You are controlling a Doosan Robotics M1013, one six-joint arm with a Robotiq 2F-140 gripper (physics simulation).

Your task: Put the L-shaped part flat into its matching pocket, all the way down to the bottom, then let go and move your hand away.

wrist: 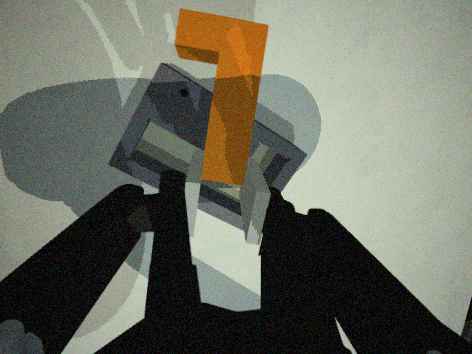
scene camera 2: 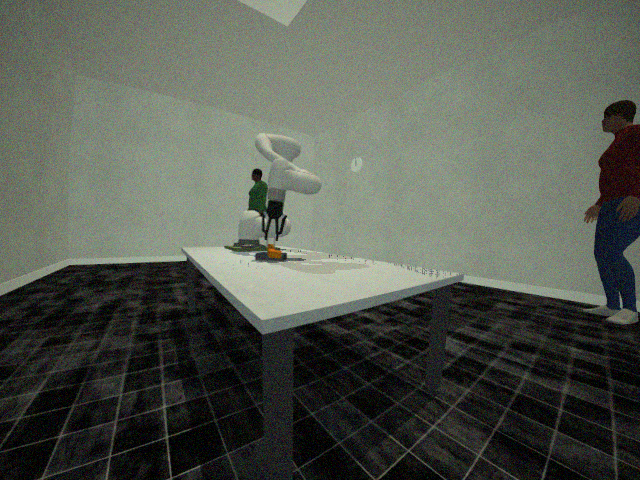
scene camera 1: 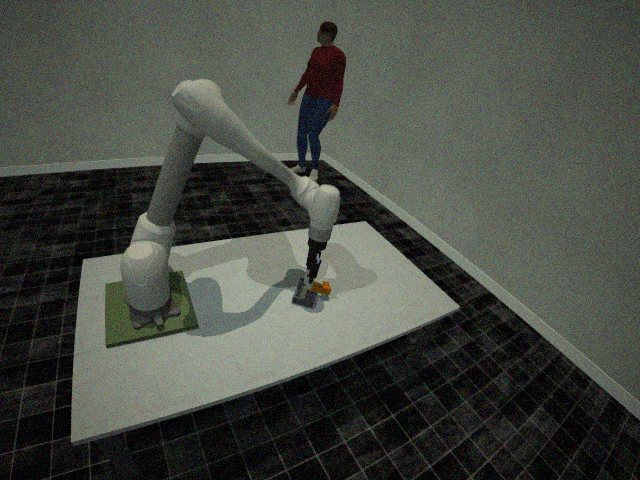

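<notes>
The orange L-shaped part is held by the end of its long bar. My gripper is shut on it. The dark grey block lies on the table under the part. In the wrist view its L-shaped pocket shows a pale floor. The long bar crosses over the pocket at a clear angle to it, and the short leg sticks out past the block's top edge. The bar hides part of the pocket. The gap's height cannot be judged.
The white table carries the arm's base on a green plate. A person in red stands beyond the table. A person in green stands behind the arm in scene camera 2.
</notes>
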